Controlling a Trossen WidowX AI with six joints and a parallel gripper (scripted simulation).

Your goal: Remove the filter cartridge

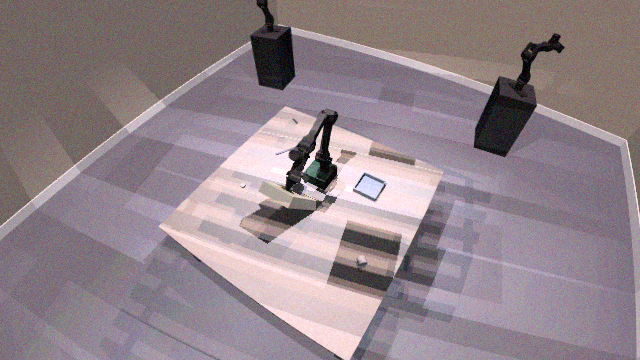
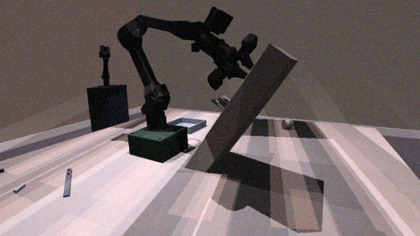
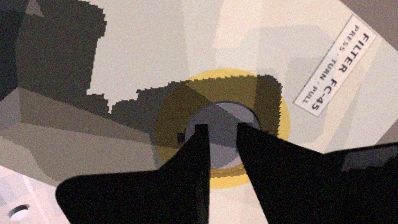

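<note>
Now: gripper tip 8 cm above the service panel, 4 cm past it and 1 cm to the right of it. Also, from my gripper tip: filter cartridge 1 cm below, 1 cm ahead; small white rod 57 cm behind, 37 cm to the right, 25 cm below; blue-grey tray 38 cm behind, 34 cm to the left, 25 cm below.
</note>
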